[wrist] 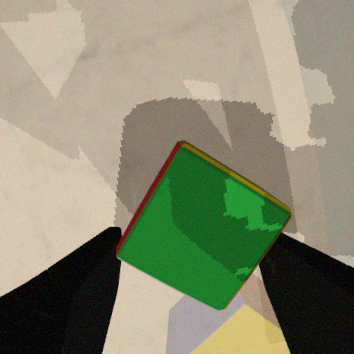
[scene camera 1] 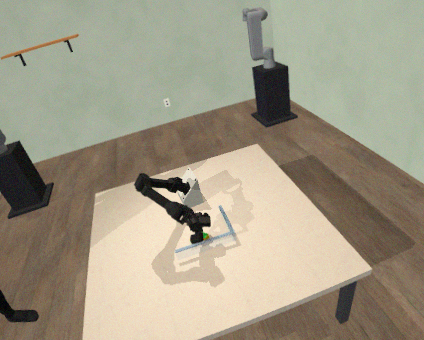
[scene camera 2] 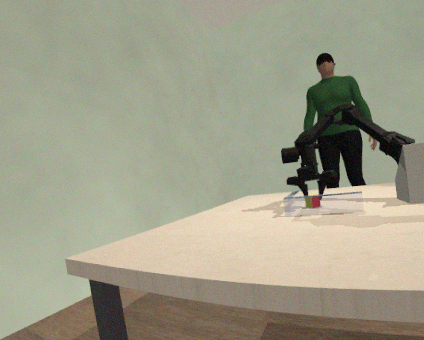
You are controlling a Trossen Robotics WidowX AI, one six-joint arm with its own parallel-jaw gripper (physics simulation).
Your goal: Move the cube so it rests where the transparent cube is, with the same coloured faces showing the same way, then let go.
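Frame: origin at the arm's base, x up, y back, z right, level; metres.
Where they show: gripper, fingertip midpoint: (wrist: 190,239) (scene camera 1: 202,236); arm's base, origin of the base link: (scene camera 1: 186,188) (scene camera 2: 411,165).
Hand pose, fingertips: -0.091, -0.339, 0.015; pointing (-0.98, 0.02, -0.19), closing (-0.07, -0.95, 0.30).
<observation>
Each offset is from my fingertips to the top centre of the thing, as dx, dy, dz. "pt": to the spot under its first point. Level surfaces: height alone.
The cube {+0.017, -0.005, -0.006} (scene camera 1: 205,236) (scene camera 2: 312,202) (wrist: 192,220) stands on the table with its green face up. In scene camera 2 it shows a yellow-green side and a red side. My gripper (scene camera 2: 313,197) (wrist: 190,239) points down and is shut on the cube, one black finger at each side. In the wrist view the cube is turned about 30 degrees between the fingers, near its corners. A pale lilac and yellow shape {pt +0.017, -0.009, +0.030} (wrist: 240,332), seemingly the transparent cube, shows partly at the bottom of the wrist view, close to the cube. Its other faces are hidden or out of view.
A low see-through barrier with blue top edges {pt +0.037, +0.018, -0.150} (scene camera 1: 226,220) (scene camera 2: 345,193) forms an L close to the gripper. A grey-white block (scene camera 1: 196,196) (scene camera 2: 412,175) stands by the arm's base on the table {dx -0.023} (scene camera 1: 300,270) (scene camera 2: 200,255). A person (scene camera 2: 332,100) stands behind the table.
</observation>
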